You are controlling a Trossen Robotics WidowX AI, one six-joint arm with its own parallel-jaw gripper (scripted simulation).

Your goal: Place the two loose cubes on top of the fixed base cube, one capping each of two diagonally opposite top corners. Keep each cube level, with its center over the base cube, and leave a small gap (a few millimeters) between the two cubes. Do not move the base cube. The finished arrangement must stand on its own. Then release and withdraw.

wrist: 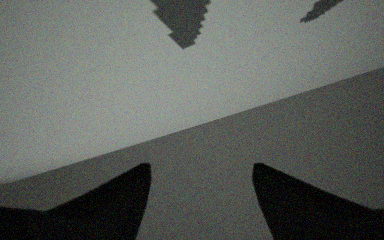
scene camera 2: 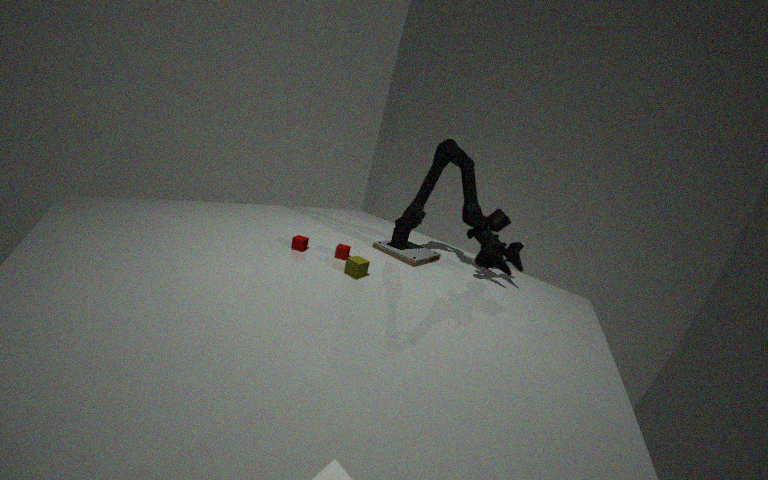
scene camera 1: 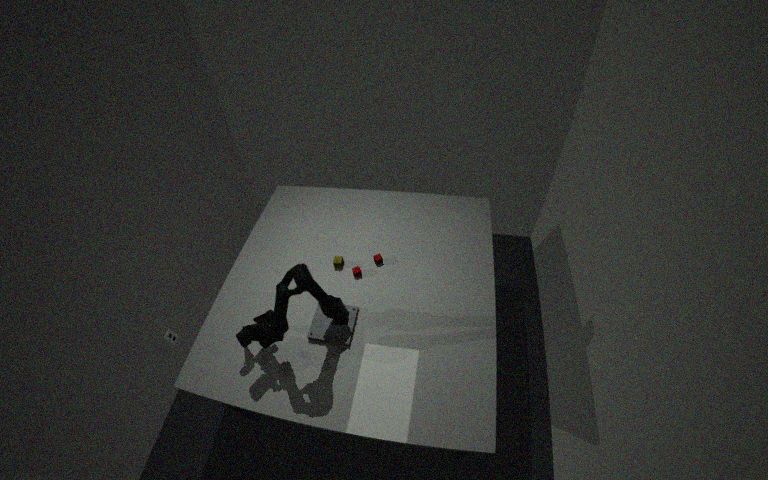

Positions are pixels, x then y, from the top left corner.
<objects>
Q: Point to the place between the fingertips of my gripper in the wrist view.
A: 202,171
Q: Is my gripper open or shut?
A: Open.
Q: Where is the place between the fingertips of my gripper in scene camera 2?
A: At 516,272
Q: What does my gripper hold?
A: Nothing.
</objects>
